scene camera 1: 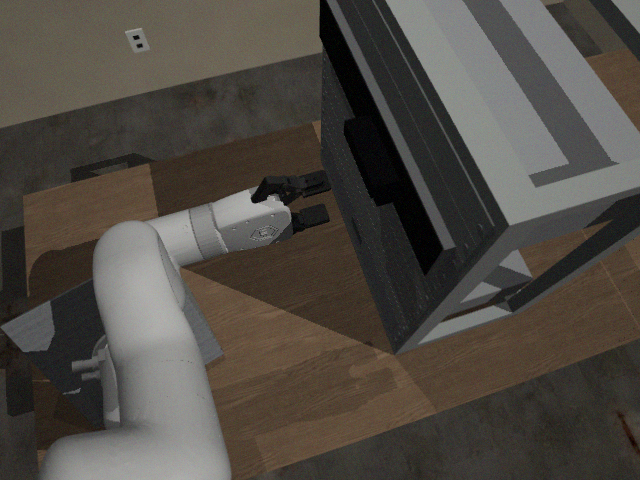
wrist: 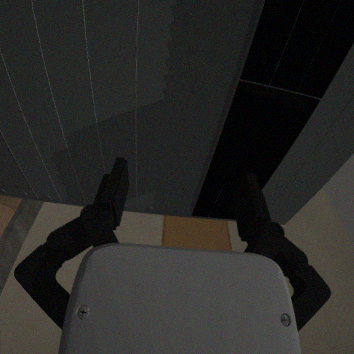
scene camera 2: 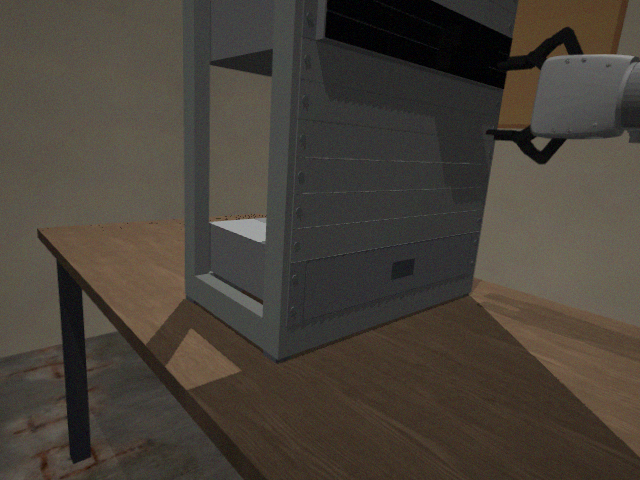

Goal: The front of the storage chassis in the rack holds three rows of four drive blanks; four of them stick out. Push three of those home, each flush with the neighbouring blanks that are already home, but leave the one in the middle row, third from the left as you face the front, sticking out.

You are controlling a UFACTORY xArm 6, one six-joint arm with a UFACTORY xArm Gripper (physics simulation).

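Frame: origin at the arm's base, x left, y up, z ahead, level; metres.
Seen in the pictures: gripper, fingertip midpoint: (scene camera 1: 327, 196) (wrist: 184, 177) (scene camera 2: 495, 100).
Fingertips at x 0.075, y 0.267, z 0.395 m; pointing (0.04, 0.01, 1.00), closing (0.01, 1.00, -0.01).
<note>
A point is followed by its place in that frame.
The storage chassis (scene camera 1: 416, 245) @(x -0.053, y 0.325, z 0.472 m) (scene camera 2: 361, 25) @(x 0.294, y 0.331, z 0.462 m) (wrist: 285, 37) @(x 0.171, y 0.332, z 0.465 m) has a near-black front, high in the rack (scene camera 2: 281, 180) @(x 0.383, y 0.142, z 0.487 m). A dark block of drive blanks (scene camera 1: 369, 155) @(x 0.067, y 0.363, z 0.445 m) (wrist: 265, 130) @(x 0.101, y 0.336, z 0.439 m) sticks out of it in scene camera 1 and the wrist view. It is too dark to separate its blanks or tell their rows; the blanks are hard to make out in scene camera 2. My gripper (scene camera 1: 324, 197) @(x 0.075, y 0.267, z 0.395 m) (scene camera 2: 494, 99) @(x 0.075, y 0.267, z 0.395 m) (wrist: 184, 177) @(x 0.075, y 0.267, z 0.395 m) is open and empty, at the front's far end in scene camera 2. In the wrist view one finger overlaps the black front and the other the grey panels below; contact cannot be told.
Grey panels (scene camera 2: 372, 175) @(x 0.231, y 0.149, z 0.479 m) (wrist: 115, 115) @(x 0.069, y 0.194, z 0.483 m) fill the rack below the chassis. A grey lip runs above the black front. The rack stands on a wooden table (scene camera 1: 299, 356) @(x -0.069, y -0.104, z 0.303 m) (scene camera 2: 361, 413) @(x 0.362, y -0.104, z 0.338 m). An orange board (scene camera 2: 594, 31) (wrist: 195, 232) hangs on the wall beyond.
</note>
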